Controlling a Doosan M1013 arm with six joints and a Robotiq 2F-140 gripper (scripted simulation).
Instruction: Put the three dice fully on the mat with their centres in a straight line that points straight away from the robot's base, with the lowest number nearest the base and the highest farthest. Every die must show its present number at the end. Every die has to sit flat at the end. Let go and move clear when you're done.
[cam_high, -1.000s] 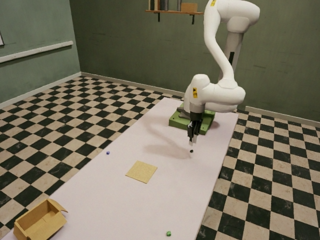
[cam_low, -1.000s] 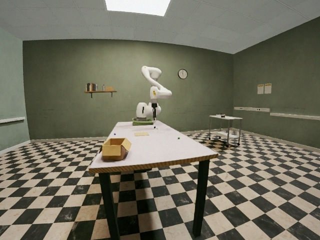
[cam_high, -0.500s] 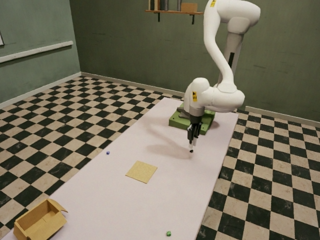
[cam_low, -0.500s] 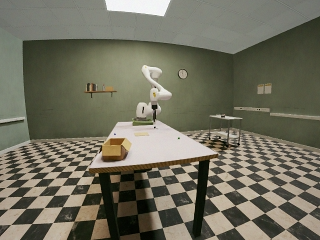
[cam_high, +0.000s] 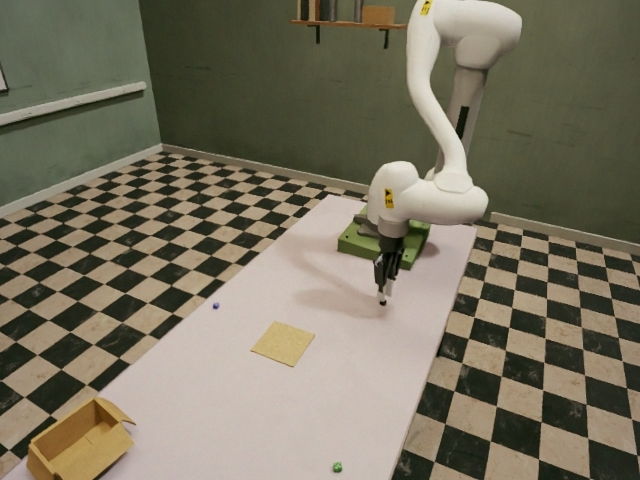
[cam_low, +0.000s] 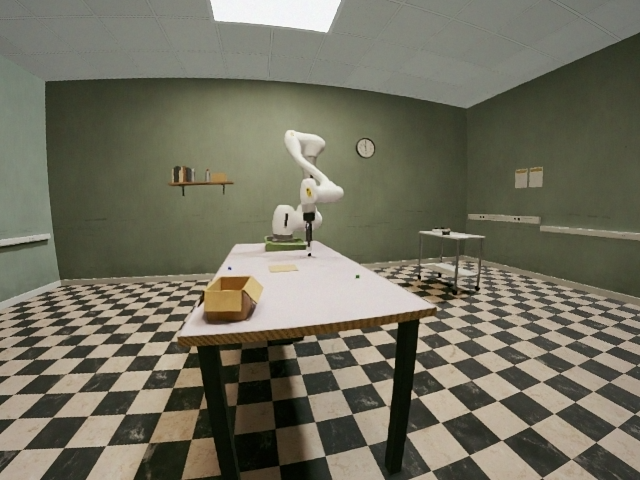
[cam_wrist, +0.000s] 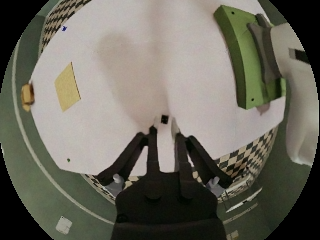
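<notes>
My hand is 5 cm above the black die. The rest, counted from my hand: green die: 59 cm ahead, 4 cm to the left, 5 cm below; blue die: 22 cm ahead, 50 cm to the right, 5 cm below; yellow mat: 28 cm ahead, 23 cm to the right, 6 cm below.
</notes>
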